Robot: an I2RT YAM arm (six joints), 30 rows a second.
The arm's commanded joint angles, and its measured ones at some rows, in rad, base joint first. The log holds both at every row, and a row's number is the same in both.
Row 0, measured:
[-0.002, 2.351, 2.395, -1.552, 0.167, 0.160]
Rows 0 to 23, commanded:
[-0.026, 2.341, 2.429, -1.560, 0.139, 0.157]
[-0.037, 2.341, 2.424, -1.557, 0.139, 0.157]
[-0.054, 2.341, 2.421, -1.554, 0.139, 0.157]
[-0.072, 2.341, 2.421, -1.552, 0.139, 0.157]
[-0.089, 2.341, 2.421, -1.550, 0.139, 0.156]
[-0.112, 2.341, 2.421, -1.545, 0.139, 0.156]
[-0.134, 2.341, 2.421, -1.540, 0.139, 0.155]
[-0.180, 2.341, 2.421, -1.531, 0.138, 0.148]
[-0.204, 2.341, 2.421, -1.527, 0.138, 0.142]
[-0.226, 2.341, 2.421, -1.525, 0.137, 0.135]
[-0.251, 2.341, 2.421, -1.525, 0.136, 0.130]
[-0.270, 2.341, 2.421, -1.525, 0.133, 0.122]
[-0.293, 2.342, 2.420, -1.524, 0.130, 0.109]
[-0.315, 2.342, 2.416, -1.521, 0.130, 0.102]
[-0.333, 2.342, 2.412, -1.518, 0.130, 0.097]
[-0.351, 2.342, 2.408, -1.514, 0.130, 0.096]
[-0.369, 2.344, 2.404, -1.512, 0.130, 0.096]
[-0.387, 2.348, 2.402, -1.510, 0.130, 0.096]
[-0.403, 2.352, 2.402, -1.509, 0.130, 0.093]
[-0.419, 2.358, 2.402, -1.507, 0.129, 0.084]
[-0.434, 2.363, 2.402, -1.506, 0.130, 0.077]
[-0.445, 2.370, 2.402, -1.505, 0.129, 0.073]
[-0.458, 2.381, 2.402, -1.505, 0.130, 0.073]
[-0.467, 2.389, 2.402, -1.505, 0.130, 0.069]
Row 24, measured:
[-0.437, 2.354, 2.407, -1.510, 0.136, 0.102]
